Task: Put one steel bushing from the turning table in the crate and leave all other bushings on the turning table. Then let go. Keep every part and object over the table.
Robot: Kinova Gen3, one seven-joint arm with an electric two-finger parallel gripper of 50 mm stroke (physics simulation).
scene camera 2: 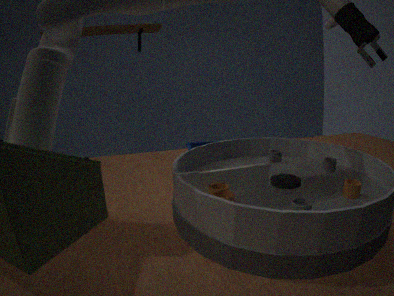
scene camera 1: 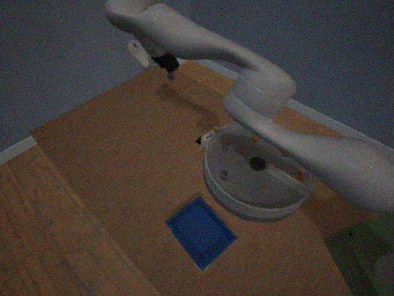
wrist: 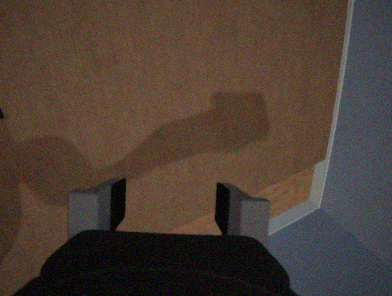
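Seen in the pictures: gripper, fingertip midpoint: (scene camera 2: 379, 62) (scene camera 1: 168, 72) (wrist: 170, 200); arm's base at its link origin: (scene camera 2: 29, 151).
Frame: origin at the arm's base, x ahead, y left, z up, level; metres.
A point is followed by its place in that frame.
The turning table (scene camera 1: 239, 209) {x 0.416, y 0.125, z -0.082 m} (scene camera 2: 280, 230) {x 0.374, y -0.251, z -0.062 m} is a round grey tray with a raised wall and a dark hub. Grey steel bushings stand inside it: one (scene camera 1: 224, 175) shows at the left in scene camera 1, another (scene camera 1: 226, 147) {x 0.618, y -0.031, z -0.060 m} above it. In scene camera 2, grey bushings (scene camera 2: 275, 156) {x 0.532, y 0.054, z -0.067 m} (scene camera 2: 329, 164) {x 0.616, y -0.053, z -0.065 m} (scene camera 2: 301, 203) {x 0.445, y -0.190, z -0.066 m} show at the back and near the front wall. Orange bushings (scene camera 1: 299, 176) {x 0.340, y -0.147, z -0.082 m} (scene camera 2: 352, 188) {x 0.559, y -0.185, z -0.063 m} (scene camera 2: 219, 188) {x 0.347, y -0.092, z -0.066 m} are also inside. The blue crate (scene camera 1: 201, 232) {x 0.459, y 0.261, z -0.131 m} (scene camera 2: 197, 145) {x 0.405, y 0.336, z -0.094 m} shows no bushing; its inside is hidden in scene camera 2. My gripper (scene camera 1: 171, 76) {x 0.881, y 0.033, z 0.185 m} (scene camera 2: 378, 61) {x 0.881, y 0.033, z 0.185 m} (wrist: 170, 200) {x 0.881, y 0.033, z 0.185 m} is open and empty, high up and away from turning table and crate.
My arm (scene camera 1: 260, 95) {x 0.435, y 0.185, z 0.409 m} reaches over the turning table and hides part of it in scene camera 1. A small white and yellow device (scene camera 1: 207, 138) {x 0.715, y -0.021, z -0.077 m} lies beside the turning table. A dark green block (scene camera 1: 362, 250) {x 0.082, y -0.004, z -0.016 m} (scene camera 2: 55, 210) {x 0.086, y -0.129, z -0.066 m} stands on the table top. Walls rise beyond the table.
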